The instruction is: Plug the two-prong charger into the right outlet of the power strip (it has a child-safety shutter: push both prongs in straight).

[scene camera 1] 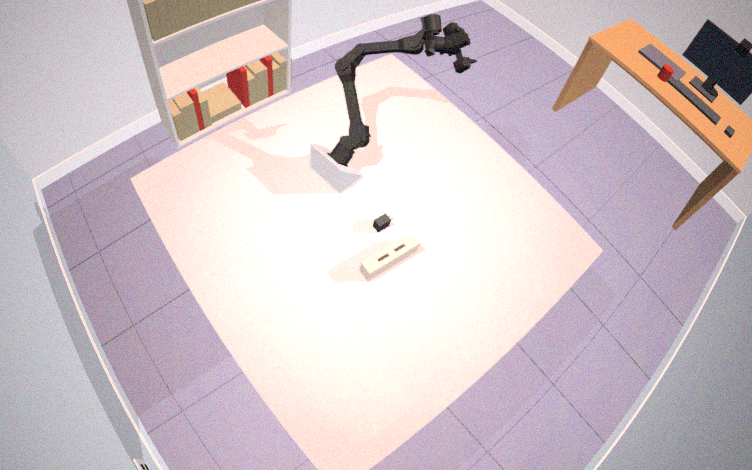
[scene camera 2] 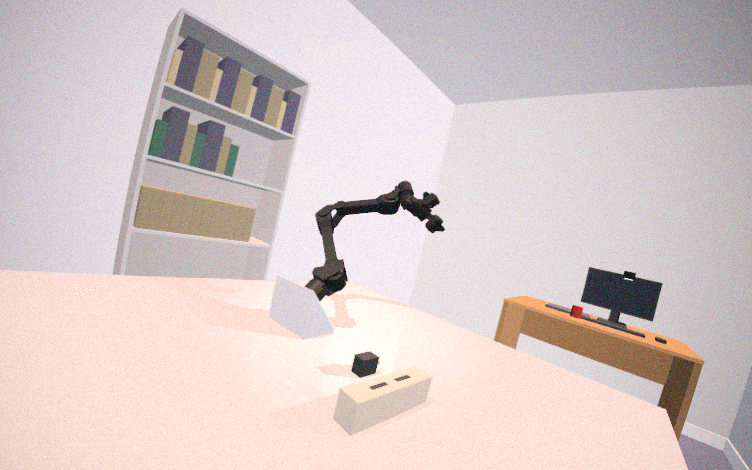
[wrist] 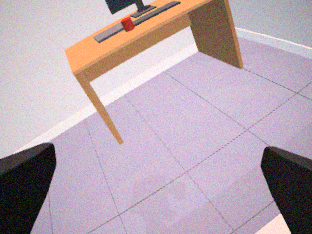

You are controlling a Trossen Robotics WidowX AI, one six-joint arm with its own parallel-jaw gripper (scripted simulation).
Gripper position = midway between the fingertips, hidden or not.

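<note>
Nothing is held by my gripper (scene camera 1: 473, 50) (wrist: 161, 156), and it is open.
</note>
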